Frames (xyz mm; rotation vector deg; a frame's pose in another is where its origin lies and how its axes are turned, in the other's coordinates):
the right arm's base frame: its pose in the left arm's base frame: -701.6 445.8 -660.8 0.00 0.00 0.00
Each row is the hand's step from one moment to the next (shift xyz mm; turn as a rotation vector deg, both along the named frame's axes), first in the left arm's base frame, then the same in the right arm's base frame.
Working: the left arm's base frame: its pose in the right arm's base frame: 701.6 -445.8 660.8 0.00 0.00 0.00

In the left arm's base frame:
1: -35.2 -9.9 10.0 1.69 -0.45 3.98
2: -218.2 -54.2 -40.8 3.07 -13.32 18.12
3: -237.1 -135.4 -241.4 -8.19 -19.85 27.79
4: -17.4 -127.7 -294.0 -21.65 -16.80 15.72
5: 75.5 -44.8 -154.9 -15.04 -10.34 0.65
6: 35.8 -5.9 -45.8 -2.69 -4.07 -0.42
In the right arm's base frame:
1: -35.2 -9.9 10.0 1.69 -0.45 3.98
2: -218.2 -54.2 -40.8 3.07 -13.32 18.12
3: -237.1 -135.4 -241.4 -8.19 -19.85 27.79
4: -17.4 -127.7 -294.0 -21.65 -16.80 15.72
5: 75.5 -44.8 -154.9 -15.04 -10.34 0.65
6: 35.8 -5.9 -45.8 -2.69 -4.07 -0.42

